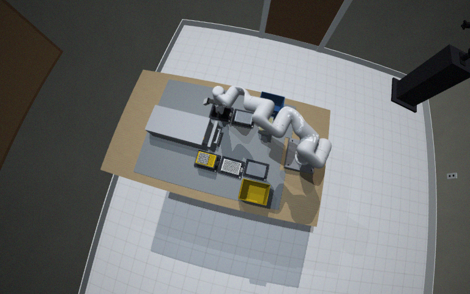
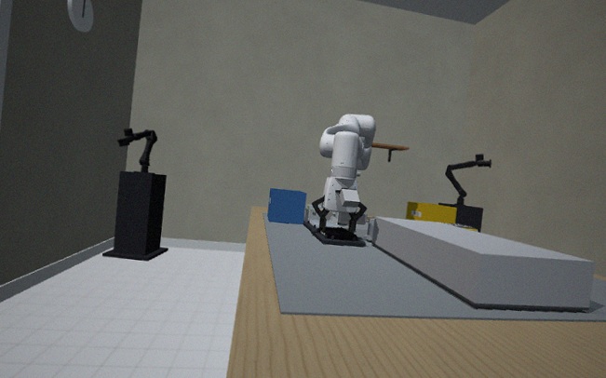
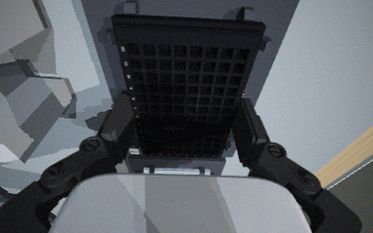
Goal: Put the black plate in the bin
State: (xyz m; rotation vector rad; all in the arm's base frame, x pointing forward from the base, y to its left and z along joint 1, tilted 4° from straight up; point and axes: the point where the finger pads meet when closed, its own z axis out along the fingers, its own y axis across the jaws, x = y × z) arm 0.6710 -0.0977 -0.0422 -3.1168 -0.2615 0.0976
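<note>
Now: hand 30 mm above the nest. Also, from my hand: drawer (90 mm ahead, 210 mm to the left, 10 mm below); then grey cooler (160 mm ahead, 220 mm to the left); then black plate (10 mm below).
</note>
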